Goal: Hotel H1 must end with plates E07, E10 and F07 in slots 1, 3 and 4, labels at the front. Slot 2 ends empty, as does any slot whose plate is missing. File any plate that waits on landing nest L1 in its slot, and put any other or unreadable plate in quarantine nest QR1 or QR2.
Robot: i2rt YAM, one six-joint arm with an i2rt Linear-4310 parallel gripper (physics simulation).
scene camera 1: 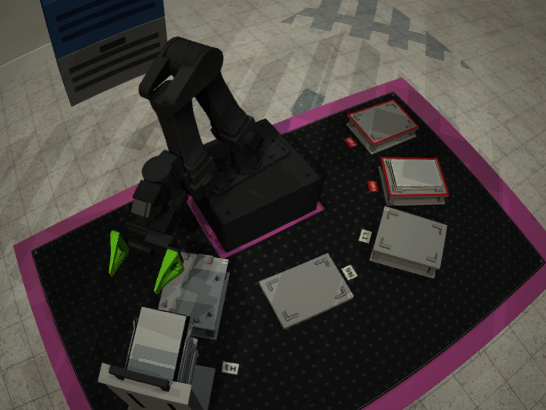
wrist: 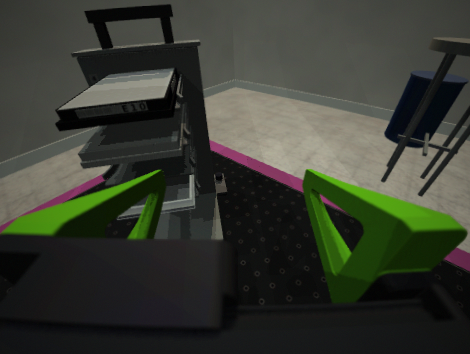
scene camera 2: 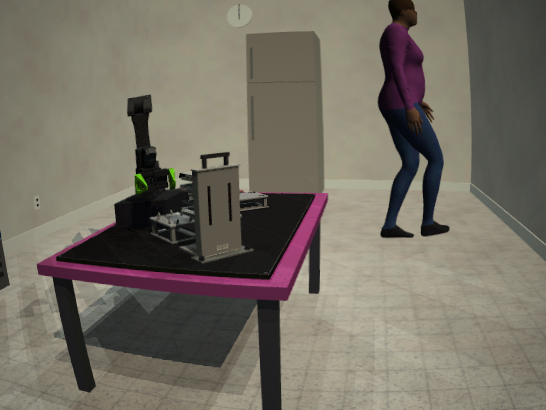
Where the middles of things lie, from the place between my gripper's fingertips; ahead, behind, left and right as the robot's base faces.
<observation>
Right now the clear plate (wrist: 179, 196) is 140 mm ahead of my hand, 70 mm below it and 30 mm to the right of it. The rest, counted from my hand: flat grey nest (scene camera 1: 302, 292): 330 mm to the left, 180 mm below, 130 mm ahead.
</observation>
